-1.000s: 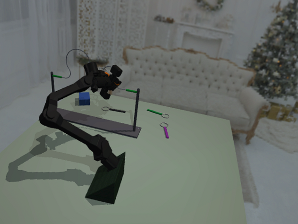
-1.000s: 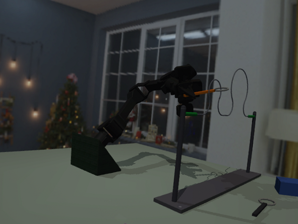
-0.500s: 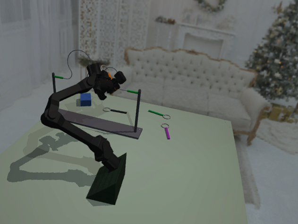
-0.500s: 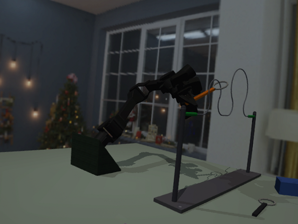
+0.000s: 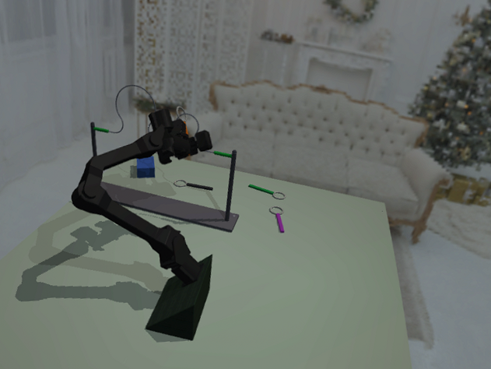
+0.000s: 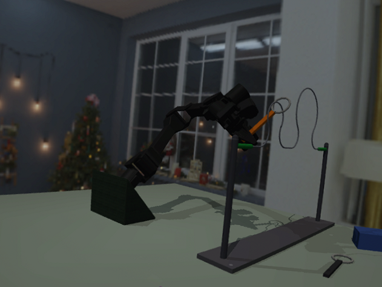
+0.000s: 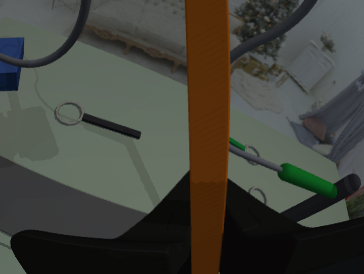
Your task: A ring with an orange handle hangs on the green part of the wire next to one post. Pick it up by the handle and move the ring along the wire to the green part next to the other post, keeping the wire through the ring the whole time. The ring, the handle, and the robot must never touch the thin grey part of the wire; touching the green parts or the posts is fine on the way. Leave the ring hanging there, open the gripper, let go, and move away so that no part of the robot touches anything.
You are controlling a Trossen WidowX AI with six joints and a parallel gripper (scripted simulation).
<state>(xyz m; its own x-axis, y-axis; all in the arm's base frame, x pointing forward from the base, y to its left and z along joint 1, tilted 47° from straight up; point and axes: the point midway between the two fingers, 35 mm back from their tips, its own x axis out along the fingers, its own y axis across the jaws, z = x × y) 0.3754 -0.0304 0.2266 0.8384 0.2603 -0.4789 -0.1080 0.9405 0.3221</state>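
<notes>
My gripper tip is now 15 cm to the right of the wire rig, 5 cm above it and 3 cm short of it.
</notes>
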